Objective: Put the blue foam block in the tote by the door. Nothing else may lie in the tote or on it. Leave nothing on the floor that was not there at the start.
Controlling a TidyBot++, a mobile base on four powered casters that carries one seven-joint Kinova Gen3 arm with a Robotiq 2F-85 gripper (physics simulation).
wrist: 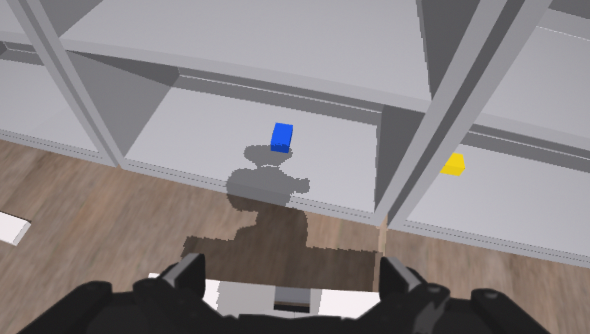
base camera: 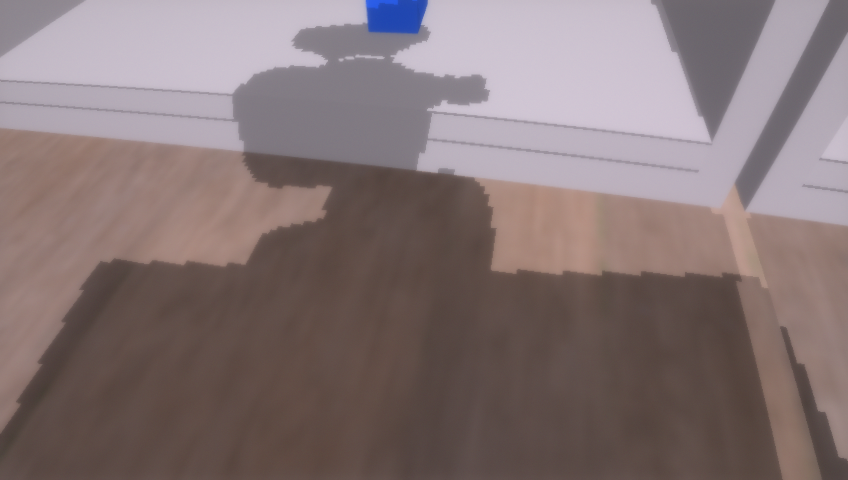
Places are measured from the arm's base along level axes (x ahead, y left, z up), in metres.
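Pixels of known places: gripper, fingertip midpoint: (wrist: pixel 292 275).
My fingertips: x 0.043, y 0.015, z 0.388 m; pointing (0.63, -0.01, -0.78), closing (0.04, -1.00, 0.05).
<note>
Behind a point stands the place of what it marks.
The blue foam block (base camera: pixel 394 16) {x 0.688, y 0.062, z -0.300 m} (wrist: pixel 281 137) {x 0.714, y 0.061, z -0.276 m} lies on the bottom board of the shelf unit, in the middle bay in the wrist view. In the base camera view its upper part is cut off by the top edge. My gripper (wrist: pixel 292 275) {x 0.043, y 0.015, z 0.388 m} is open, its black fingers wide apart with no object between them. It is above the floor in front of the shelf unit, and the block is apart from it, farther in. The tote and the door do not show in either view.
The grey shelf unit (base camera: pixel 565 151) {x 0.500, y -0.116, z -0.350 m} (wrist: pixel 250 75) {x 0.536, y 0.120, z 0.114 m} has upright panels on both sides of the block's bay and a board above it. A yellow block (wrist: pixel 454 165) {x 0.658, y -0.526, z -0.275 m} lies in the right bay. A white flat object (wrist: pixel 12 227) {x 0.336, y 0.894, z -0.372 m} is on the floor at the left.
</note>
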